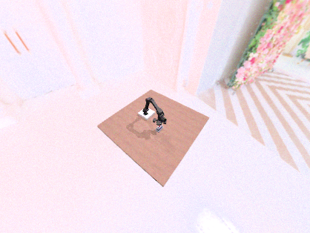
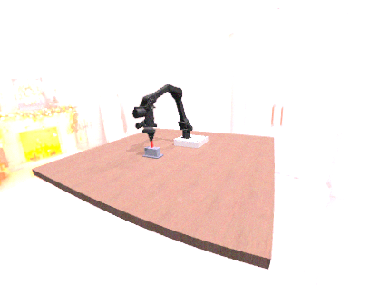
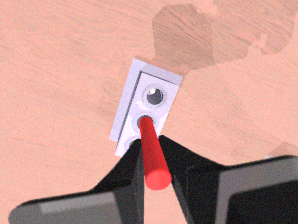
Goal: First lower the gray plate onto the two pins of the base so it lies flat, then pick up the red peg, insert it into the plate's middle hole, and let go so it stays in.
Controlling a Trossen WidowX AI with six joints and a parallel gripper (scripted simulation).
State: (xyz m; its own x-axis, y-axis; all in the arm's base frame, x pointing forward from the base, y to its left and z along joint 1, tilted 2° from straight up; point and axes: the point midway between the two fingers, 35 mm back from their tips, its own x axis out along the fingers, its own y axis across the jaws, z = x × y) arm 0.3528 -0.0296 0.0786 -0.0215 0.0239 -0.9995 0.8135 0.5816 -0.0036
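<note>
Right now my gripper tip is right at the red peg. Also, from my gripper tip: gray base 90 mm below; gray plate 50 mm below.
</note>
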